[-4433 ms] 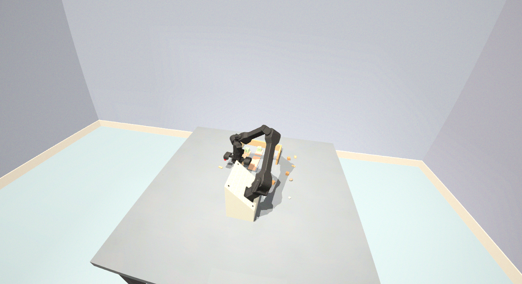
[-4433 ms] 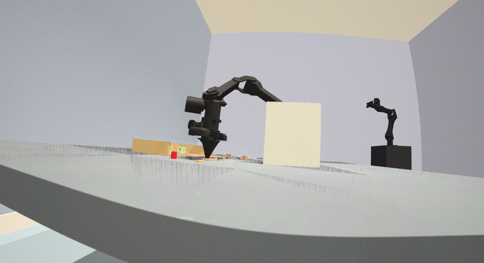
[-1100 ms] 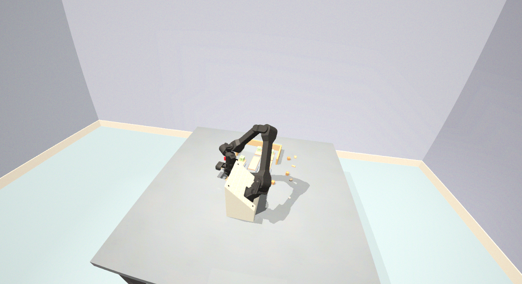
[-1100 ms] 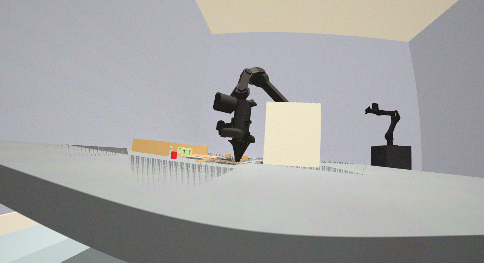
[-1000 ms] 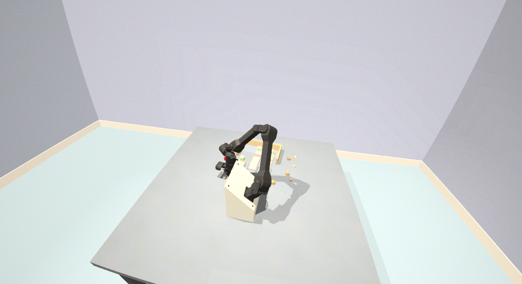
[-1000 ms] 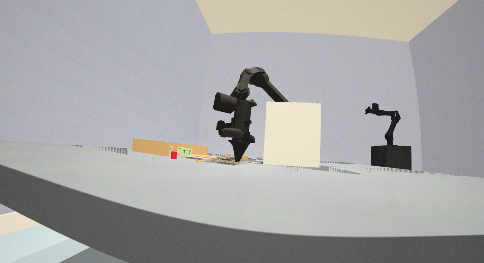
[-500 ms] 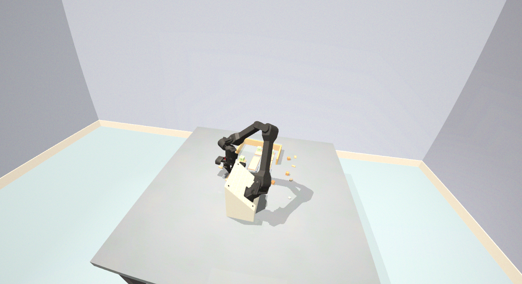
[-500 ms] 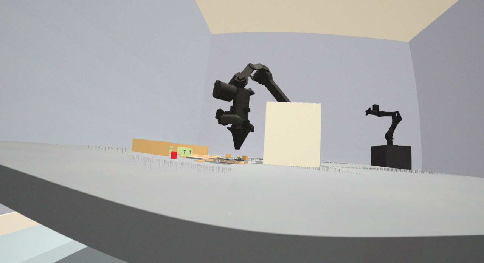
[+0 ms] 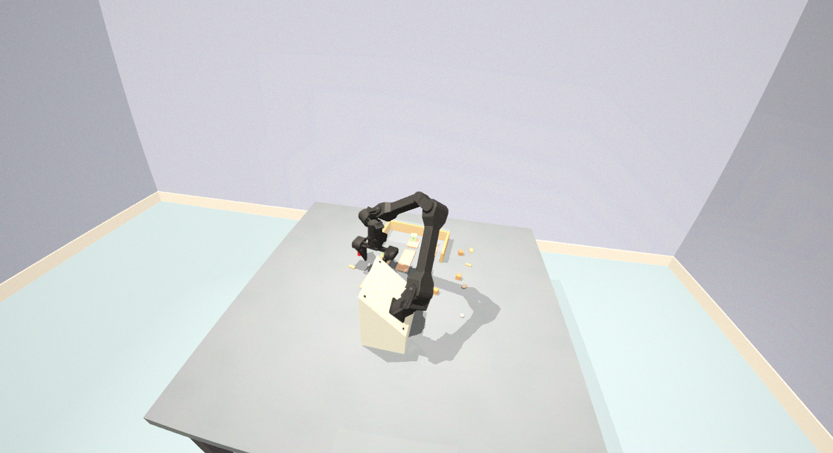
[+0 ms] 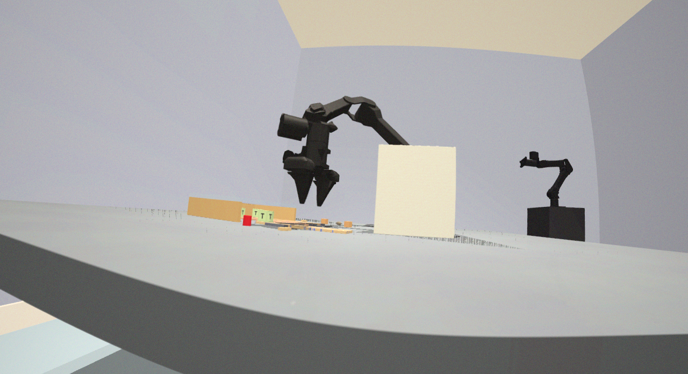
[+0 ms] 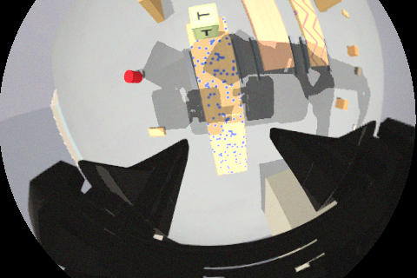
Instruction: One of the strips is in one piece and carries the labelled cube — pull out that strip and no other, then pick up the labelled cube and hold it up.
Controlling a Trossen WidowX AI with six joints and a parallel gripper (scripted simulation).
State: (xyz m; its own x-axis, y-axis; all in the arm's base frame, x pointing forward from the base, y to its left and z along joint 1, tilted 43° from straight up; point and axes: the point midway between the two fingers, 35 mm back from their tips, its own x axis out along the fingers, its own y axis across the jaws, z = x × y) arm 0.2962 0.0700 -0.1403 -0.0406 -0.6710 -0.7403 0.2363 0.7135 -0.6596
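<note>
My gripper tip is 110 mm short of the red block, 100 mm to the right of it and 50 mm above it.
</note>
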